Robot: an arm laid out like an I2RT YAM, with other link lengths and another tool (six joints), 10 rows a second.
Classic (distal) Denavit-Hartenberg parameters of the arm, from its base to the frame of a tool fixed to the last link. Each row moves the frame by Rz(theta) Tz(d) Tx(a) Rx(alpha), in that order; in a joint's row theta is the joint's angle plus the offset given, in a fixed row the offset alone. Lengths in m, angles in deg.
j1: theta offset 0; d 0.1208; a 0.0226; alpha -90
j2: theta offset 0; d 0; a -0.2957; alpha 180
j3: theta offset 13.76; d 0; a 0.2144; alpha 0
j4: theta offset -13.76; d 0.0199; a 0.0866; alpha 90
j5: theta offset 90; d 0.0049; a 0; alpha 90
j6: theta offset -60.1; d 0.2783; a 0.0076; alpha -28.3
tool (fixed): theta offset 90; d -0.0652; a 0; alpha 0
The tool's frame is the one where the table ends.
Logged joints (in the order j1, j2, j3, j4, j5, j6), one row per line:
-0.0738 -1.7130 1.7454 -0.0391 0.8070 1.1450
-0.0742 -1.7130 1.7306 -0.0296 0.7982 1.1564
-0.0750 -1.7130 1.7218 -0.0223 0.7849 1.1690
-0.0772 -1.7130 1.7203 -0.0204 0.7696 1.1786
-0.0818 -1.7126 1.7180 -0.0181 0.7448 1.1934
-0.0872 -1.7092 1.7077 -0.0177 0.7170 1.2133
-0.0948 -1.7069 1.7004 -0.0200 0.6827 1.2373
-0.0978 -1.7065 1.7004 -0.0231 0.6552 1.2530
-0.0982 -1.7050 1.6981 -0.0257 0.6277 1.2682
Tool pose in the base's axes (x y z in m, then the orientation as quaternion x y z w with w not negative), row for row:
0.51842 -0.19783 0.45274 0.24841 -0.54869 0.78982 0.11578
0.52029 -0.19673 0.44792 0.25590 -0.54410 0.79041 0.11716
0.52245 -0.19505 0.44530 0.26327 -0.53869 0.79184 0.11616
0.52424 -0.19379 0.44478 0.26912 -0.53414 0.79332 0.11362
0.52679 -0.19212 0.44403 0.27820 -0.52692 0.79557 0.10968
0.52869 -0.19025 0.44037 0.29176 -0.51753 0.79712 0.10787
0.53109 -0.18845 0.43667 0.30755 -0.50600 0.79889 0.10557
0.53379 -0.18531 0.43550 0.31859 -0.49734 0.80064 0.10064
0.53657 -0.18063 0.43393 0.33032 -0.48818 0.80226 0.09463
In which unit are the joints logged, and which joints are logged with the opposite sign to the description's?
The joints are logged in radians. Opposite sign: j2, j6.
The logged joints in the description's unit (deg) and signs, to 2 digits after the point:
-4.23 98.15 100.00 -2.24 46.24 -65.60
-4.25 98.15 99.16 -1.70 45.73 -66.26
-4.30 98.15 98.65 -1.28 44.97 -66.98
-4.42 98.15 98.57 -1.17 44.09 -67.53
-4.69 98.12 98.43 -1.04 42.67 -68.38
-5.00 97.93 97.84 -1.01 41.08 -69.52
-5.43 97.80 97.43 -1.15 39.12 -70.89
-5.60 97.78 97.43 -1.32 37.54 -71.79
-5.63 97.69 97.29 -1.47 35.96 -72.66

